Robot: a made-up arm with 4 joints.
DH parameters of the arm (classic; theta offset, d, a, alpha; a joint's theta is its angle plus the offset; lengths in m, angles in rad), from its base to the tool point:
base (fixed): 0 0 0 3.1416
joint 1: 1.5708 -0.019 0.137 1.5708
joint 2: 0 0.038 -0.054 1.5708
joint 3: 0 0.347 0.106 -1.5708
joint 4: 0 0.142 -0.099 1.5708
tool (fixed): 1.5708 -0.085 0 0
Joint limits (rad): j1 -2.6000..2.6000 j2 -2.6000..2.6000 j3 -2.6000..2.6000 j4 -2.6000..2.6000
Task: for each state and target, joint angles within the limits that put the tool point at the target. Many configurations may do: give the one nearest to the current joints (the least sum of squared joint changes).
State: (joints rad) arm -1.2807 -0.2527 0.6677 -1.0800
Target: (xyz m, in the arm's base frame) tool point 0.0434 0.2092 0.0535
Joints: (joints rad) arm -0.7848 -0.8964 0.9931 -0.6230
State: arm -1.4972 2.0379 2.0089 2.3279
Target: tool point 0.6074 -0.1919 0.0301
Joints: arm -1.2736 1.9499 2.1538 1.7623
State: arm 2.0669 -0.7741 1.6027 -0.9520
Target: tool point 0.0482 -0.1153 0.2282
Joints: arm 1.9227 -0.0374 1.8182 -0.7475
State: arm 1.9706 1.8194 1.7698 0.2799
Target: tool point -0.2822 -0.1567 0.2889
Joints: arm 1.2377 1.2348 1.5082 -0.0225
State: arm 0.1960 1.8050 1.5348 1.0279
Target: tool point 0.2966 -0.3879 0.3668
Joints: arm -0.4790 1.1804 1.4274 1.6244
